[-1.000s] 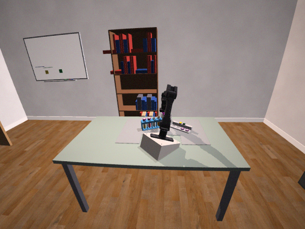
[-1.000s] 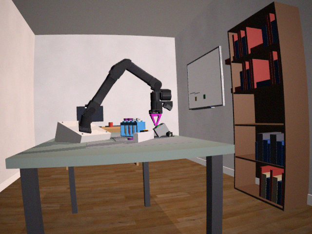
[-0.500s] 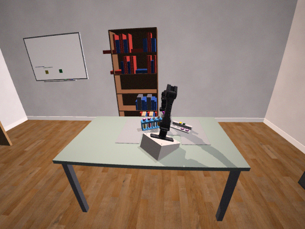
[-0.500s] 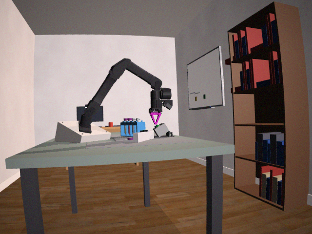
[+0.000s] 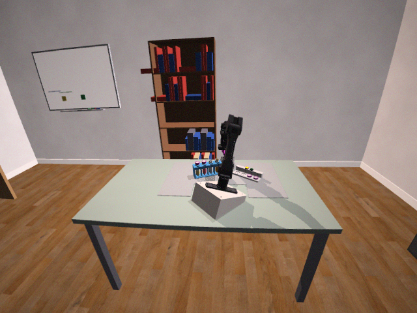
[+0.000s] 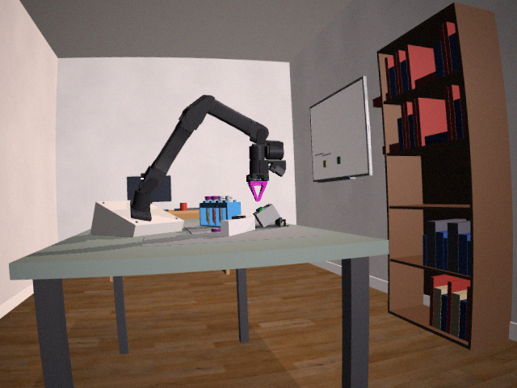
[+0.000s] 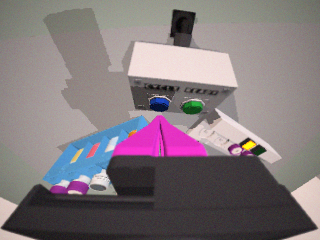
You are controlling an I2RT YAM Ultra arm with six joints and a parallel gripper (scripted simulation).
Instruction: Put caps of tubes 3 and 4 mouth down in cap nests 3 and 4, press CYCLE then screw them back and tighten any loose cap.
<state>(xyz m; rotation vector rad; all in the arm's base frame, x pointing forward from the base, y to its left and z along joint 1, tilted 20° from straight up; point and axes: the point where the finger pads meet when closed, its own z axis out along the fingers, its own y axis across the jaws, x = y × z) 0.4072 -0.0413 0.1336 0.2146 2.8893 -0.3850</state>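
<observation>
Now: hand 4 cm to the left of the green ready key, 4 cm above it and 1 cm past it. The rest, counted from my hand: purple cap 22 cm behind, 20 cm to the right, 9 cm below; then grey key desk 5 cm below, 2 cm to the right, 1 cm ahead; then blue cycle key 4 cm below.
</observation>
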